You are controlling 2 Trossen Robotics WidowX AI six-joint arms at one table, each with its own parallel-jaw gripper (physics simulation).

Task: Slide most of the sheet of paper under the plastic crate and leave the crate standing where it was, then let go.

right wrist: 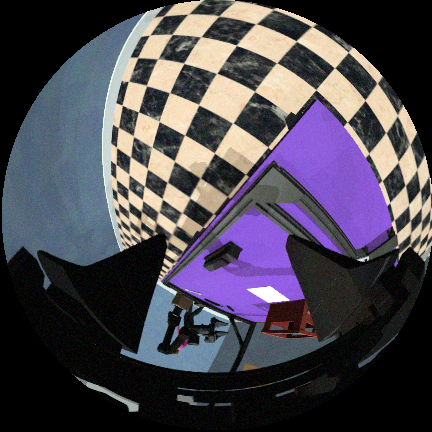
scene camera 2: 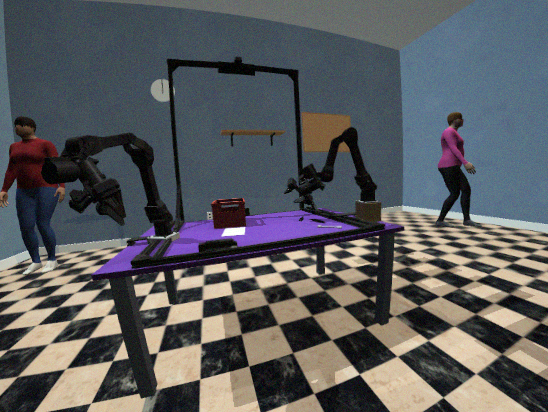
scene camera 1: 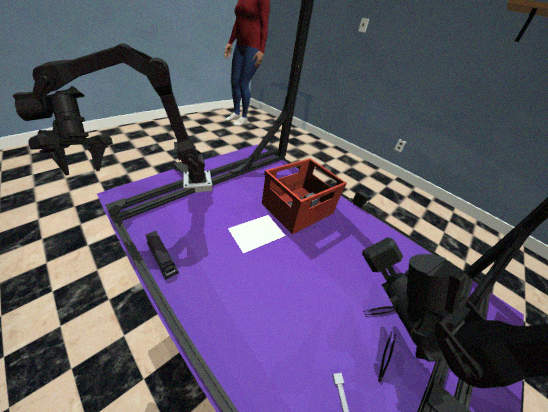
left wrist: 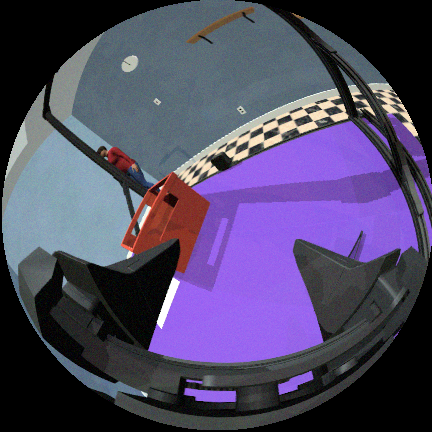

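The red plastic crate [scene camera 1: 310, 214] [scene camera 2: 229, 218] [left wrist: 194, 216] [right wrist: 280, 314] stands upright on the purple table. The white sheet of paper [scene camera 1: 256, 233] [scene camera 2: 233, 231] [left wrist: 168, 304] [right wrist: 268, 294] lies flat beside it, its near edge close along the crate's base; no part of it shows under the crate. My left gripper [scene camera 2: 295, 196] [left wrist: 238, 245] is open and empty, above the table to the right of the crate in both scene views. My right gripper [scene camera 1: 82, 171] [right wrist: 228, 241] is open and empty, raised high at the left, well away from paper and crate.
A long black object [scene camera 1: 161, 255] [scene camera 2: 217, 245] [right wrist: 223, 256] lies left of the paper in scene camera 1. A white stick [scene camera 1: 342, 395] [scene camera 2: 330, 227] and thin black loops [scene camera 1: 387, 356] lie farther right. Dark rails [scene camera 1: 167, 322] border the table; upright posts [scene camera 1: 295, 65] rise from it.
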